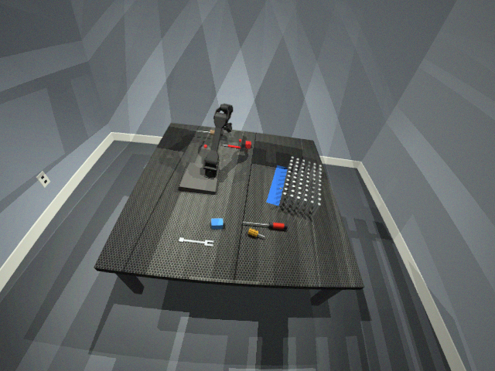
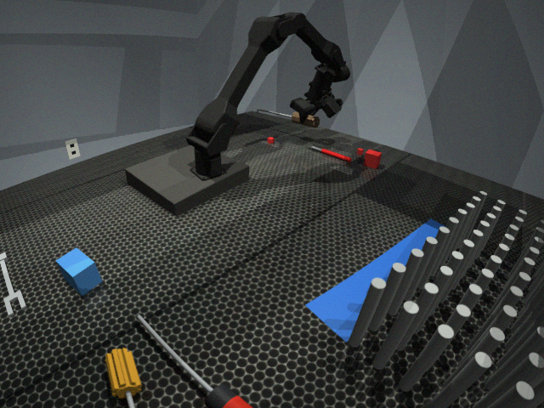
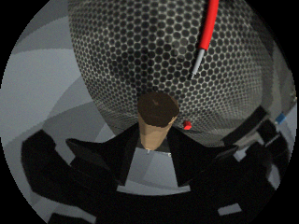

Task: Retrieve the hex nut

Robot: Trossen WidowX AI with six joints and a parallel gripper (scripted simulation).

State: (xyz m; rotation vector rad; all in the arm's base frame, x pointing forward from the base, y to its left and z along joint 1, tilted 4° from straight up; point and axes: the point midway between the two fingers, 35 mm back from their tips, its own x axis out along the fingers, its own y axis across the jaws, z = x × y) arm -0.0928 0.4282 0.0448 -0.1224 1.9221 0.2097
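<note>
Now: the red-handled tool 12 cm ahead of my gripper tip, 3 cm to the right of it and 6 cm below it. Also, from my gripper tip: blue taped strip (54 cm ahead, 32 cm to the right, 7 cm below); hex nut (57 cm ahead, 36 cm to the right, 7 cm below); blue cube (25 cm ahead, 76 cm to the right, 5 cm below).
</note>
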